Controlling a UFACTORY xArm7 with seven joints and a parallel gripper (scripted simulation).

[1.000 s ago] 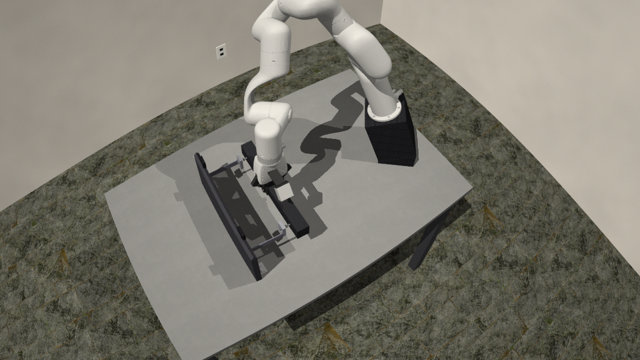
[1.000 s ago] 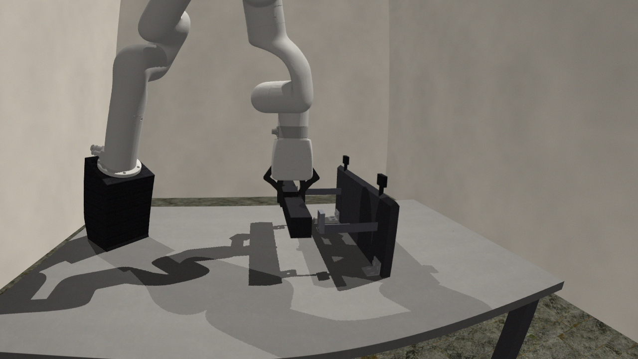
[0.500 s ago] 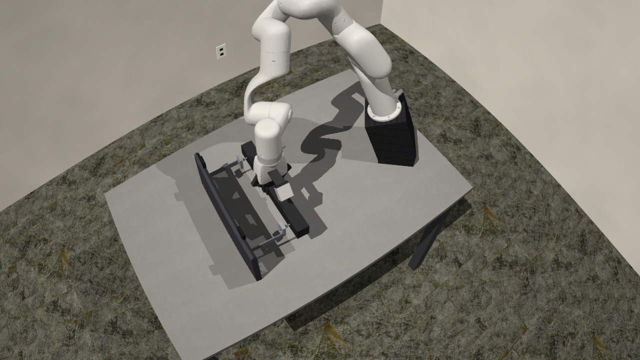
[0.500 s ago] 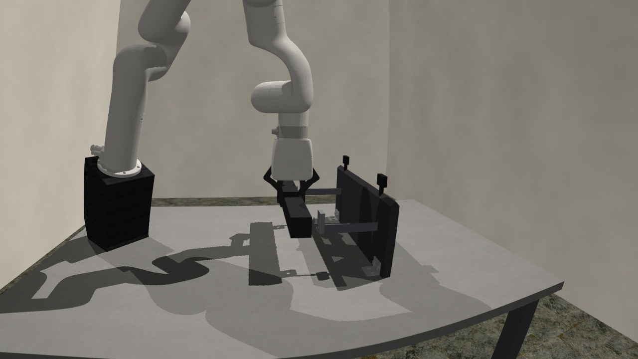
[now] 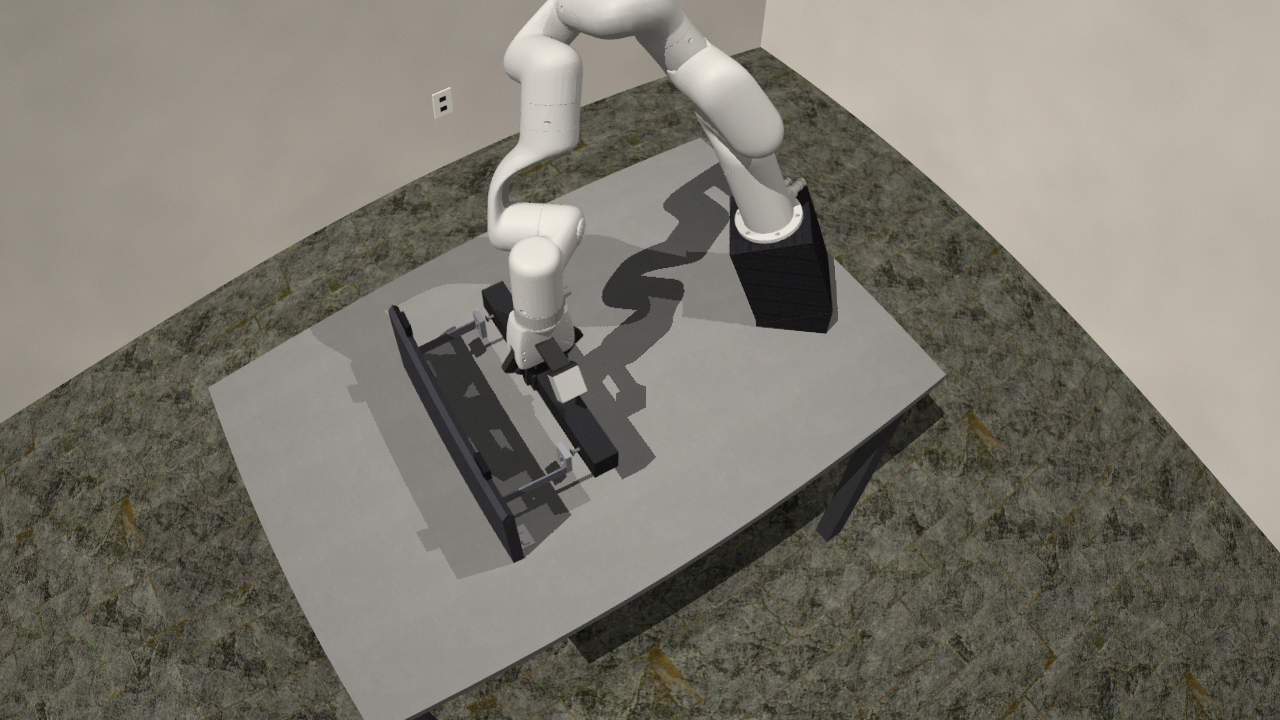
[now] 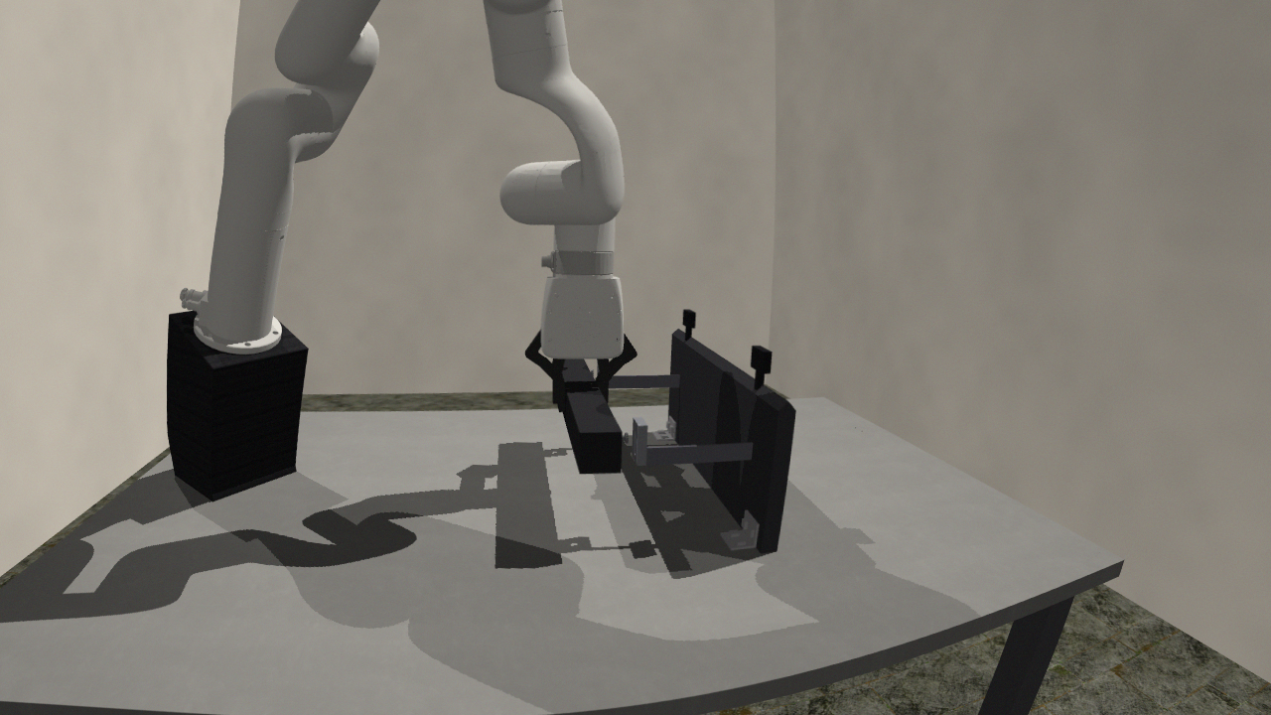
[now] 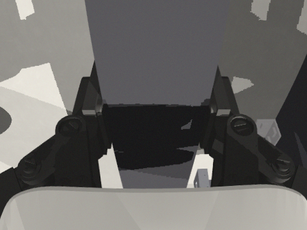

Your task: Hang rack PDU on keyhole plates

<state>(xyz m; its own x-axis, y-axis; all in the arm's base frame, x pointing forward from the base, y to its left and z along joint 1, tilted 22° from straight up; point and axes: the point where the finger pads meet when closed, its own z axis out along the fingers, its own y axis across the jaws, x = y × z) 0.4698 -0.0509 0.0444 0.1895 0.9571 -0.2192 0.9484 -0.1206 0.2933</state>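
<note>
My hand is 20 mm short of the rack PDU and 10 mm above it. Round my hand: upright panel: 180 mm ahead, 40 mm to the right, 40 mm below.
</note>
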